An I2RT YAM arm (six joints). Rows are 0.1 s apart.
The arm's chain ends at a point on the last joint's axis. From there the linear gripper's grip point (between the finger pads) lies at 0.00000 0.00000 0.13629 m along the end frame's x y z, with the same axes.
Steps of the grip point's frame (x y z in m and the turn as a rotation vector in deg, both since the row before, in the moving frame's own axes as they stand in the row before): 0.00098, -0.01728, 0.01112, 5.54, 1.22, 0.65; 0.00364, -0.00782, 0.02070, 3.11, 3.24, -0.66; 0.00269, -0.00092, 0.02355, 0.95, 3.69, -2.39; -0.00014, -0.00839, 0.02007, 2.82, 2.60, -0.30
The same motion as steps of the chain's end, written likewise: -0.00199, -0.00414, 0.01179, 5.54, 1.22, 0.65; -0.00402, -0.00039, 0.02112, 3.11, 3.24, -0.66; -0.00603, 0.00152, 0.02385, 0.95, 3.69, -2.39; -0.00630, -0.00167, 0.02038, 2.82, 2.60, -0.30
